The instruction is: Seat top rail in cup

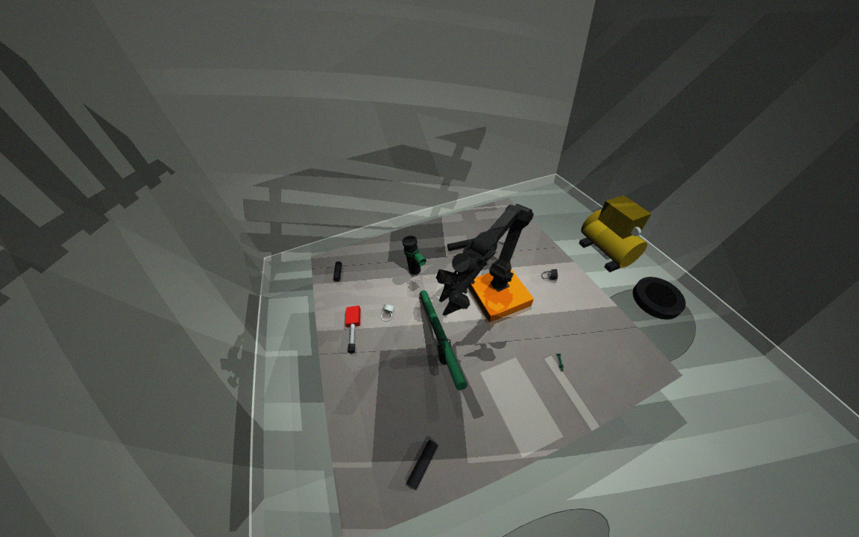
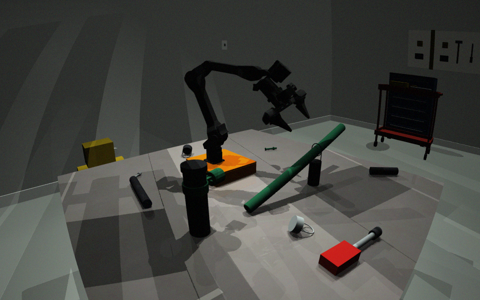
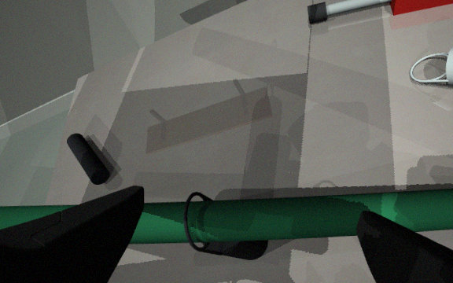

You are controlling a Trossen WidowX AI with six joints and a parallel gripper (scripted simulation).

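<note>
Now: the green rail-end cup 36 cm to the right of my gripper tip, 10 cm below it and 5 cm behind it.
</note>
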